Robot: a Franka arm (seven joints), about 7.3 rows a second.
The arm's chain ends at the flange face. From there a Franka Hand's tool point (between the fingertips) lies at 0.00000 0.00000 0.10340 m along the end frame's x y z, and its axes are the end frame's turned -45 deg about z.
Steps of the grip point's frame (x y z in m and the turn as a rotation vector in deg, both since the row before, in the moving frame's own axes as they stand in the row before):
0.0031 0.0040 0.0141 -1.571 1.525 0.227
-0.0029 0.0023 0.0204 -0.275 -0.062 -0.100
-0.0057 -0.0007 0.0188 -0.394 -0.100 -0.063
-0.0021 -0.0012 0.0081 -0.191 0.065 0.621
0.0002 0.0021 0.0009 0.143 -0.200 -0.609
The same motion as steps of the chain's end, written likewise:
0.0011 0.0006 0.0142 -0.033 2.189 0.227
-0.0007 0.0032 0.0204 -0.238 0.151 -0.100
-0.0049 0.0029 0.0188 -0.349 0.208 -0.063
-0.0027 0.0005 0.0081 -0.089 0.181 0.621
0.0021 0.0013 0.0009 -0.040 -0.243 -0.609

